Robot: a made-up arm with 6 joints.
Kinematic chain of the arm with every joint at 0, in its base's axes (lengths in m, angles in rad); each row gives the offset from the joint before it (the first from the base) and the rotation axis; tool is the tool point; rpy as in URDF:
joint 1: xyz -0.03 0 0.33 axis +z
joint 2: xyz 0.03 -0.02 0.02 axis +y
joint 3: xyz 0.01 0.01 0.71 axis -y
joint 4: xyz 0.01 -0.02 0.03 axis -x
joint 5: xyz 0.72 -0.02 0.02 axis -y
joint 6: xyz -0.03 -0.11 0 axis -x
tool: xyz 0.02 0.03 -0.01 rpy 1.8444 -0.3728 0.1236
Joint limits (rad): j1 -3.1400..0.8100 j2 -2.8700..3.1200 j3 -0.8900..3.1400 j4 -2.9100..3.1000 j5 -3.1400..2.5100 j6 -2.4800..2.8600
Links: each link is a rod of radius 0.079 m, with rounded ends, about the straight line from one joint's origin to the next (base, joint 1, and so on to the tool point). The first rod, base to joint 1, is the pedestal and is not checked.
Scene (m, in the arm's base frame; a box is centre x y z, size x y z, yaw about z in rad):
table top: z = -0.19
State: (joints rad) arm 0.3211 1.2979 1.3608 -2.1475 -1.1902 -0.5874
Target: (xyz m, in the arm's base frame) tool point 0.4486 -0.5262 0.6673
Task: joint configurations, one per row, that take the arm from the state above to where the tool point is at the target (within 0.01 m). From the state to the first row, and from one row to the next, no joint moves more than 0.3 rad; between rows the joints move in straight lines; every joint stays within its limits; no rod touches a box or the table.
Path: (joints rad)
1: 0.1335 1.0929 1.0687 -2.1189 -1.1825 -0.5758
2: -0.0541 0.8879 0.7766 -2.0903 -1.1747 -0.5642
3: -0.2417 0.6829 0.4844 -2.0617 -1.1670 -0.5527
4: -0.4293 0.4778 0.1923 -2.0332 -1.1592 -0.5411
5: -0.6169 0.2728 -0.0998 -2.0046 -1.1515 -0.5295
6: -0.8045 0.0678 -0.3919 -1.9760 -1.1437 -0.5179

